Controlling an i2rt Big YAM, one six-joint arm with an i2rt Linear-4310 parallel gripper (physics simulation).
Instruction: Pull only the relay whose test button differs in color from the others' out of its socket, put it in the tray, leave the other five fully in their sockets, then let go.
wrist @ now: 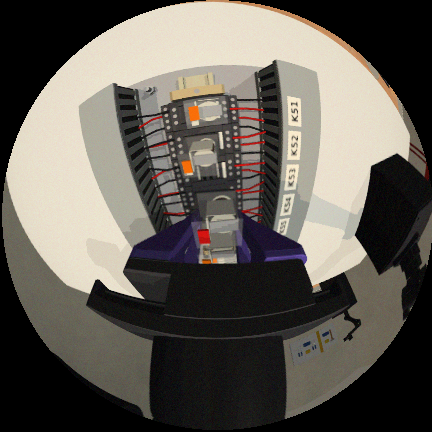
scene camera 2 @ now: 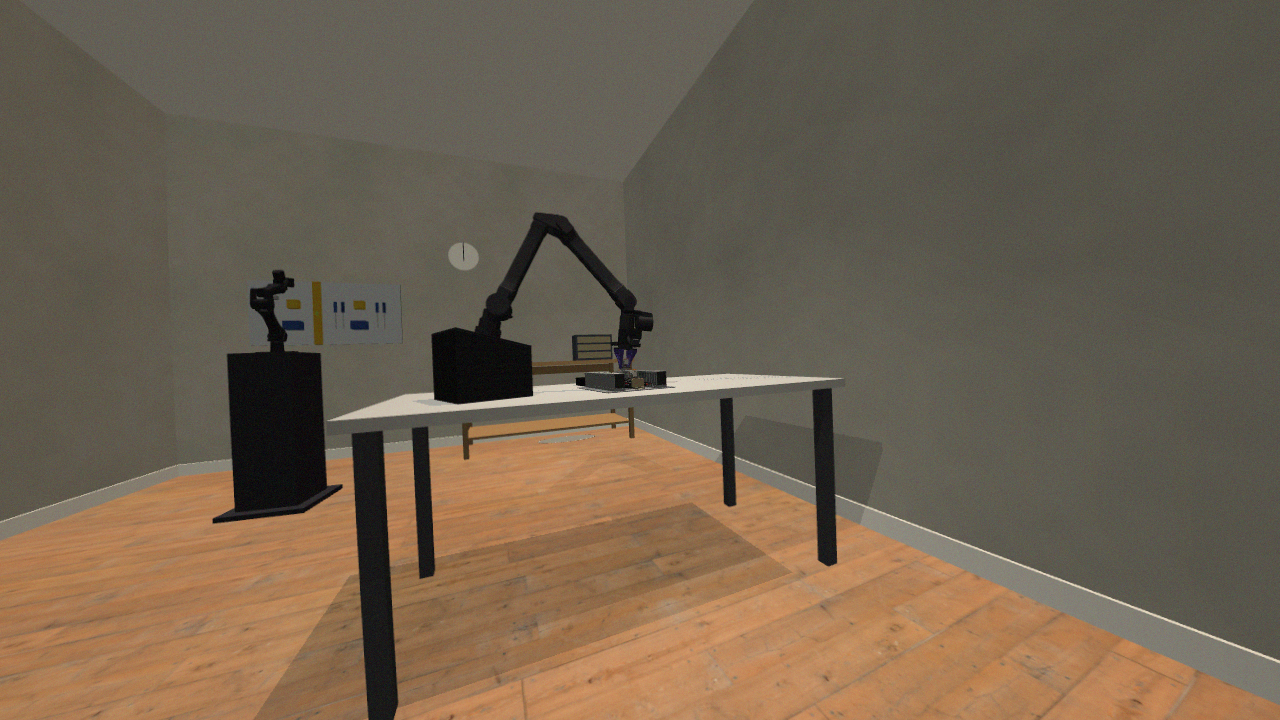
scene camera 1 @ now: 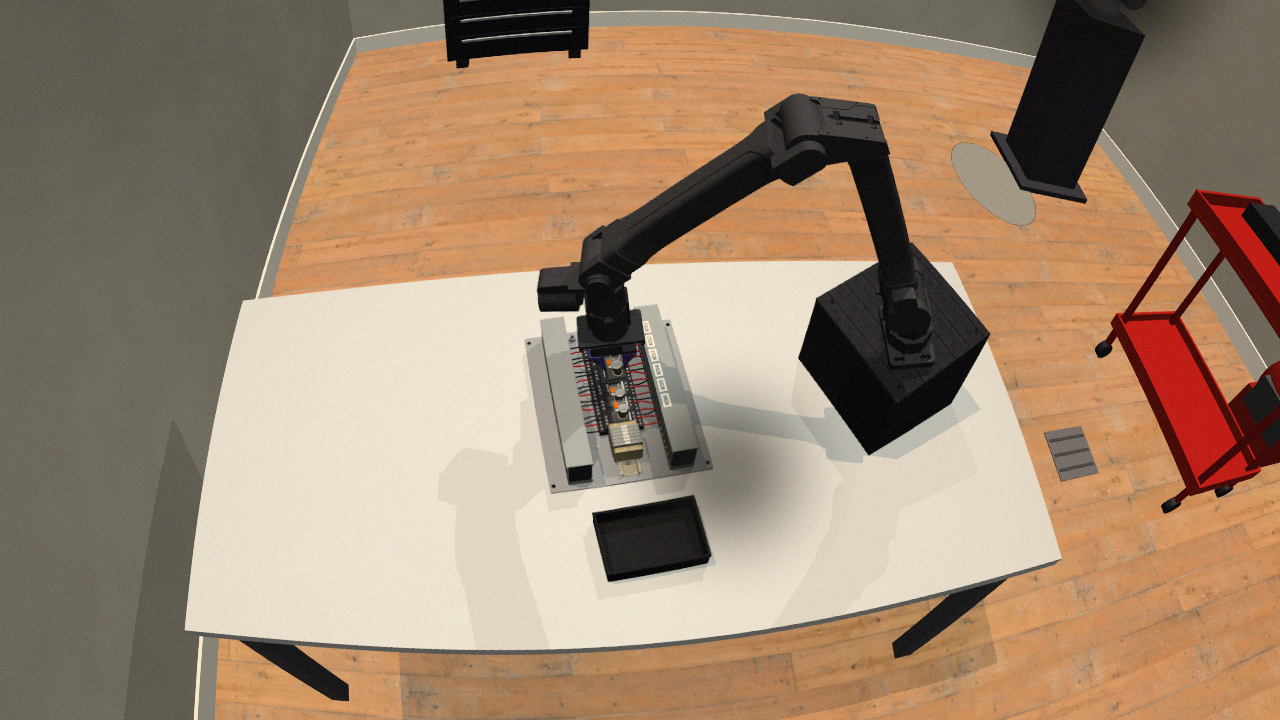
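Where they show: gripper, fingertip midpoint: [wrist: 217,214] [scene camera 2: 624,368] [scene camera 1: 614,367]; arm's base, origin of the base link: [wrist: 406,247] [scene camera 2: 486,342] [scene camera 1: 906,338].
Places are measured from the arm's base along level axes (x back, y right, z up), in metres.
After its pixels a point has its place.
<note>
My gripper [wrist: 217,214] {z -0.115, x -0.488, y 0.002 m} [scene camera 1: 617,354] {z -0.115, x -0.488, y 0.002 m} [scene camera 2: 625,360] {z -0.115, x -0.488, y 0.002 m} is shut on the red-button relay [wrist: 222,225] {z -0.075, x -0.492, y 0.026 m}, which sits upright between the purple fingertips in the wrist view, raised above the socket row. A dark bare socket [wrist: 212,185] {z -0.158, x -0.490, y 0.008 m} shows in front of it. How far its pins are from the sockets is hidden. An orange-button relay [wrist: 210,111] {z -0.121, x -0.502, y 0.083 m} stands near label K51. A second orange-button relay [wrist: 203,159] {z -0.117, x -0.503, y 0.048 m} stands behind it; how fully it is seated I cannot tell. More orange shows behind the held relay, mostly hidden. The empty black tray [scene camera 1: 658,569] {z -0.171, x -0.413, y -0.338 m} lies in front of the panel.
Grey wire ducts [scene camera 1: 565,402] [wrist: 300,120] run along both sides of the relay row, with red and black wires between. A tan terminal block [scene camera 1: 626,440] {z -0.143, x -0.466, y -0.120 m} [wrist: 197,92] closes the row at the tray side. The arm's black pedestal [scene camera 1: 886,358] {z -0.012, x -0.043, y -0.036 m} [scene camera 2: 483,367] {z -0.086, x -0.012, y 0.172 m} stands to the right in scene camera 1.
</note>
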